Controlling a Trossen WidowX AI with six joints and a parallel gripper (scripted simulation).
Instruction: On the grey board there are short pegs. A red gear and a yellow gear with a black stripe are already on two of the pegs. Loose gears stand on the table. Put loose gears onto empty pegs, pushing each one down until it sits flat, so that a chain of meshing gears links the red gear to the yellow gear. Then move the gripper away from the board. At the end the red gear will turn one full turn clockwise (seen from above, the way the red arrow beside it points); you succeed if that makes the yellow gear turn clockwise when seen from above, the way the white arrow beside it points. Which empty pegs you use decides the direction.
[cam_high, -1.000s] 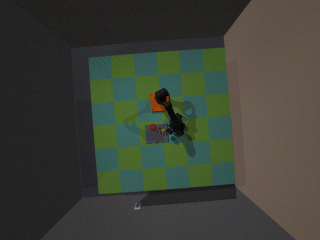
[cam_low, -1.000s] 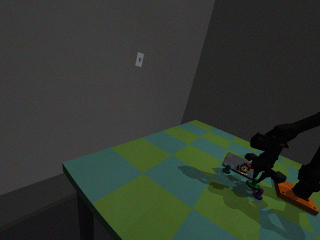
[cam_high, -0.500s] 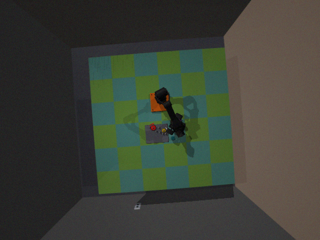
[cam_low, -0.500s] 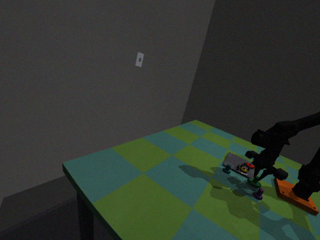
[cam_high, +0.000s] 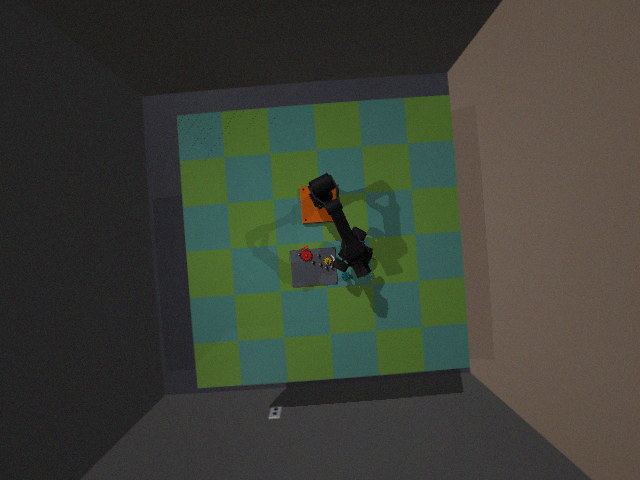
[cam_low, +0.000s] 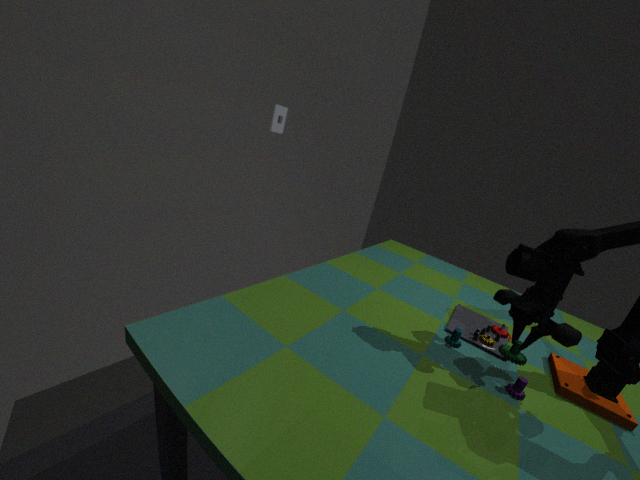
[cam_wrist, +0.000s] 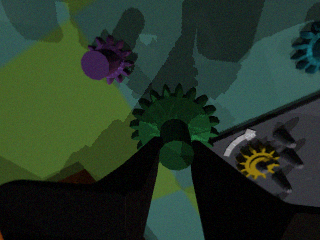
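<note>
Now: gripper tip 5 cm short of the yellow gear, 9 cm to the left of it and 6 cm above it. The rest, counted from my gripper tip: green gear (1 cm below); teal gear (13 cm ahead, 2 cm to the right, 6 cm below); purple gear (3 cm behind, 7 cm to the left, 6 cm below).
</note>
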